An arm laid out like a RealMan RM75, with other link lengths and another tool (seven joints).
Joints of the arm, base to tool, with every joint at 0 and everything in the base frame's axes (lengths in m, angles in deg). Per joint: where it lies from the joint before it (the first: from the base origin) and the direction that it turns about. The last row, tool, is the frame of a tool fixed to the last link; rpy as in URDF.
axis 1: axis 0 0 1 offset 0 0 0.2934
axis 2: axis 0 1 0 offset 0 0 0
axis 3: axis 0 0 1 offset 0 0 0.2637
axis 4: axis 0 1 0 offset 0 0 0
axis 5: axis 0 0 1 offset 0 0 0.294
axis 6: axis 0 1 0 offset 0 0 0
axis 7: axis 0 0 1 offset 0 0 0.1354
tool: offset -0.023 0.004 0.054 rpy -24.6 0 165.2
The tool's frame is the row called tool.
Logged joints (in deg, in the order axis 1, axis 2, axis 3, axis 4, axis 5, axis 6, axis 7), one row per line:
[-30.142 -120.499 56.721 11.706 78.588 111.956 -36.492]
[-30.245 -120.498 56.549 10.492 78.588 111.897 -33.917]
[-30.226 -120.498 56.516 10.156 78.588 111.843 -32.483]
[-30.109 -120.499 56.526 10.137 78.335 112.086 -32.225]
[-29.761 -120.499 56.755 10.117 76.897 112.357 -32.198]
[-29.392 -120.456 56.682 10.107 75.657 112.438 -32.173]
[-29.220 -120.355 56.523 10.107 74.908 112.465 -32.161]
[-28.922 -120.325 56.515 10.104 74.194 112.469 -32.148]
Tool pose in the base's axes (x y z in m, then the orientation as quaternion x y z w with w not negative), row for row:
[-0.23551 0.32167 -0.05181 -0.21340 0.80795 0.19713 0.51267]
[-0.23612 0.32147 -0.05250 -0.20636 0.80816 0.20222 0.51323]
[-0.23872 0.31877 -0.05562 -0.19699 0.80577 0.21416 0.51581]
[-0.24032 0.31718 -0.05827 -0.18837 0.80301 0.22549 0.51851]
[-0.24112 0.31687 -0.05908 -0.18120 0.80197 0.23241 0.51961]
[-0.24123 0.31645 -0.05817 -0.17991 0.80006 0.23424 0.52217]
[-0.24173 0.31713 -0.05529 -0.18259 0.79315 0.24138 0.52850]
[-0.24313 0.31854 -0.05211 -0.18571 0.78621 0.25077 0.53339]
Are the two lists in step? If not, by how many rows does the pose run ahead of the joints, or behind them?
The pose runs 2 rows behind the joints: the pose in row i belongs to the joints in row i - 2.
